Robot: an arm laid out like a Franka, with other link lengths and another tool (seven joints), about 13 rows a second.
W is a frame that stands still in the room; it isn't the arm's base.
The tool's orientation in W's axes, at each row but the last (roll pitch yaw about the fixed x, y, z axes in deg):
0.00 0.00 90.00
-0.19 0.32 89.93
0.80 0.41 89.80
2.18 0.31 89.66
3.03 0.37 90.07
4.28 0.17 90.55
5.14 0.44 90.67
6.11 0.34 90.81
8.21 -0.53 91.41
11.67 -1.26 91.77
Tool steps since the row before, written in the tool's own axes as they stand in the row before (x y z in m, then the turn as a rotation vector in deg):
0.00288 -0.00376 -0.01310 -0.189 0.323 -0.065
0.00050 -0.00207 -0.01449 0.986 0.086 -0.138
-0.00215 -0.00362 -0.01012 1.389 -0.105 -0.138
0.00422 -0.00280 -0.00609 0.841 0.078 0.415
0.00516 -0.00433 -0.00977 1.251 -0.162 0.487
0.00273 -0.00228 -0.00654 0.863 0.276 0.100
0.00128 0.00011 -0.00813 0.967 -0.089 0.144
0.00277 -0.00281 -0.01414 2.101 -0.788 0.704
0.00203 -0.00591 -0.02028 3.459 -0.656 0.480
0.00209 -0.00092 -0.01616 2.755 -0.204 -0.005
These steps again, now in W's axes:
0.00376 0.00288 -0.01310 -0.323 -0.189 -0.065
0.00212 0.00042 -0.01449 -0.084 0.985 -0.144
0.00347 -0.00223 -0.01015 0.108 1.388 -0.149
0.00259 0.00417 -0.00621 -0.057 0.844 0.413
0.00380 0.00510 -0.01002 0.186 1.254 0.470
0.00176 0.00273 -0.00670 -0.276 0.861 0.118
-0.00085 0.00121 -0.00810 0.090 0.969 0.128
0.00125 0.00270 -0.01437 0.829 2.117 0.604
0.00290 0.00230 -0.02090 0.633 3.472 0.413
-0.00244 0.00237 -0.01596 0.114 2.760 0.014

